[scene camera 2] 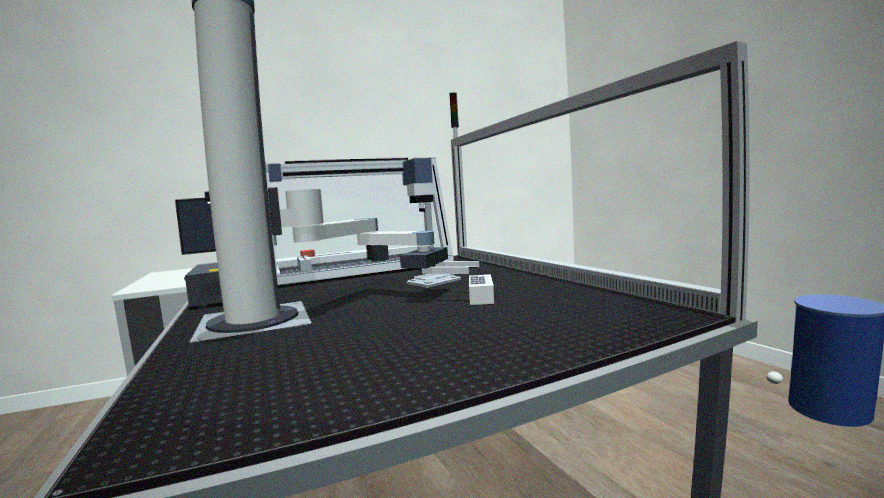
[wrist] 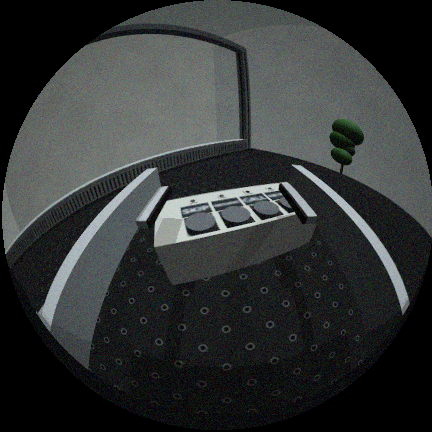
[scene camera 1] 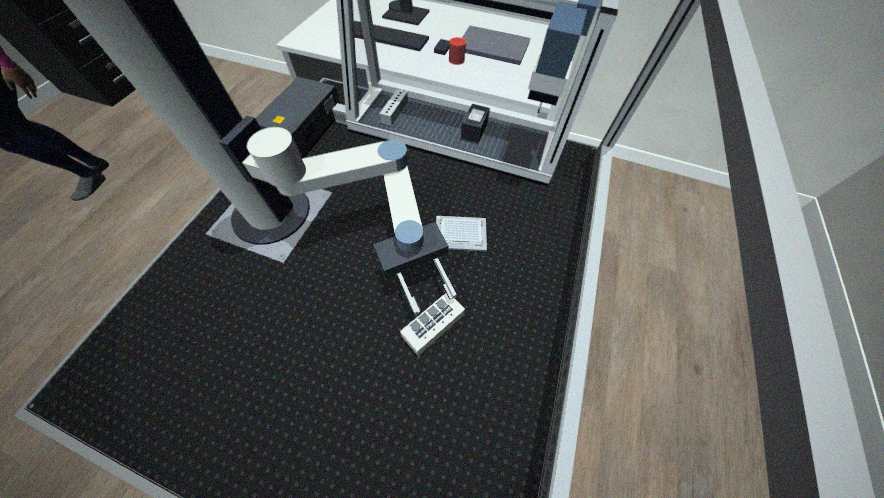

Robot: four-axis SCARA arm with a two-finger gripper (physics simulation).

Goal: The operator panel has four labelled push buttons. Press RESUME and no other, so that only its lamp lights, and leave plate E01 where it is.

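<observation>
The white operator panel lies on the dark perforated table with four round grey buttons in a row. In the wrist view, the leftmost button and the second button show whole; the right finger partly covers the rightmost. Labels are too blurred to read; the small lamps look dark. My gripper is partly open and empty, its fingertips near the panel's arm-side edge and above its top level. The white plate, probably E01, lies apart behind the gripper; its label is unreadable.
A gantry frame stands at the back with a dark block and a pale perforated strip in it. The arm's column stands left. A fence with a grey post runs along the right edge.
</observation>
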